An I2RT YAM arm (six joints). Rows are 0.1 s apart.
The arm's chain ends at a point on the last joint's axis. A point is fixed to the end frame.
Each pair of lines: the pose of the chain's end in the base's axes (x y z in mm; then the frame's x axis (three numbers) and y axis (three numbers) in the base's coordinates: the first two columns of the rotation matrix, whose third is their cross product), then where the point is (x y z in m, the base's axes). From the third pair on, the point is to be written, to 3 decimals.
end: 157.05 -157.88 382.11 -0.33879 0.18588 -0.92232 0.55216 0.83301 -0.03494
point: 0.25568 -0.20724 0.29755
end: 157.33 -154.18 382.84 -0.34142 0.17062 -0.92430 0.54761 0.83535 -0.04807
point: 0.25608 -0.20423 0.29883
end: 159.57 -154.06 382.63 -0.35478 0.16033 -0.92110 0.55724 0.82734 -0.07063
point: 0.256 -0.207 0.298
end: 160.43 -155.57 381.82 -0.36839 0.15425 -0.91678 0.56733 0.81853 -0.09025
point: 0.255 -0.211 0.296
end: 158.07 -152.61 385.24 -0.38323 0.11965 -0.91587 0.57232 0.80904 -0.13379
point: 0.251 -0.212 0.300
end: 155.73 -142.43 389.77 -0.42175 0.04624 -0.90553 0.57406 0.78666 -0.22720
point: 0.244 -0.210 0.306
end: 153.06 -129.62 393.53 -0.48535 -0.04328 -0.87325 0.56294 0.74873 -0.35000
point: 0.234 -0.207 0.312
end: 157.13 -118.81 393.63 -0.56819 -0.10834 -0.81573 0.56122 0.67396 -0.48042
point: 0.226 -0.209 0.314
